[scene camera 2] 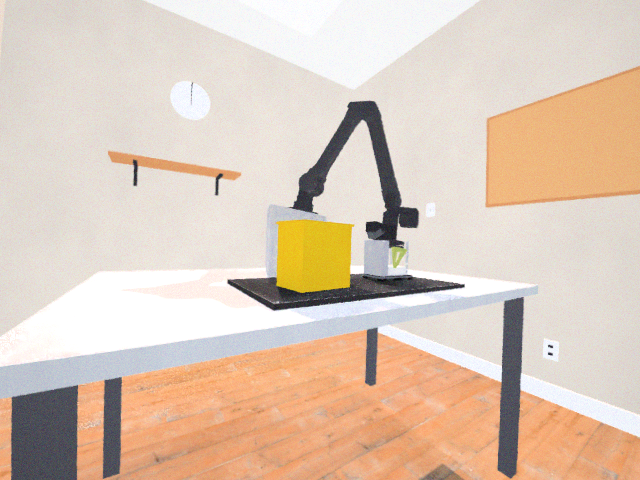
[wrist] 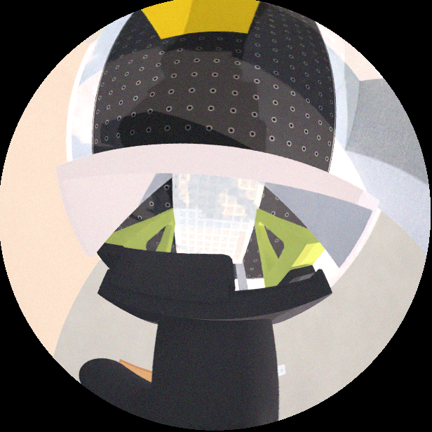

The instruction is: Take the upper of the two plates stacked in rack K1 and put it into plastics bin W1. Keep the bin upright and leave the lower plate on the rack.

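Places are measured from the arm's base along level axes (x right, y ahead, z up), in centimetres.
Where they show: arm's base, link origin: (scene camera 2: pixel 301 213).
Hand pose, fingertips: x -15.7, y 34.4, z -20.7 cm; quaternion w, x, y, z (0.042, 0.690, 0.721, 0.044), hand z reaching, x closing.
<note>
Each offset is from my fingertips to the top centre of the thing. Level surfaces: height alone.
The rack {dx -1.6, dy +0.0, dz +9.7 cm} (scene camera 2: pixel 376 258) (wrist: pixel 210 159), which has pale walls and an open side, stands on the black board. Inside it, a clear, gridded plate (wrist: pixel 216 197) shows between the green fingers in the wrist view. It lies flat at the top of the stack; the lower plate cannot be told apart beneath it. My gripper (scene camera 2: pixel 397 257) (wrist: pixel 214 213) points down into the rack. It is shut on the upper plate, with one finger against each long side. The yellow bin {dx +33.9, dy +3.3, dz +13.7 cm} (scene camera 2: pixel 315 255) (wrist: pixel 205 17) stands upright on the board, away from the rack; its inside is hidden.
The black perforated board (scene camera 2: pixel 253 293) (wrist: pixel 215 100) lies on the white table {dz -5.6 cm} (scene camera 2: pixel 170 315). A pale grey upright panel or box (scene camera 2: pixel 271 242) stands behind the yellow bin, near the arm's base. The rack walls rise close around the fingers.
</note>
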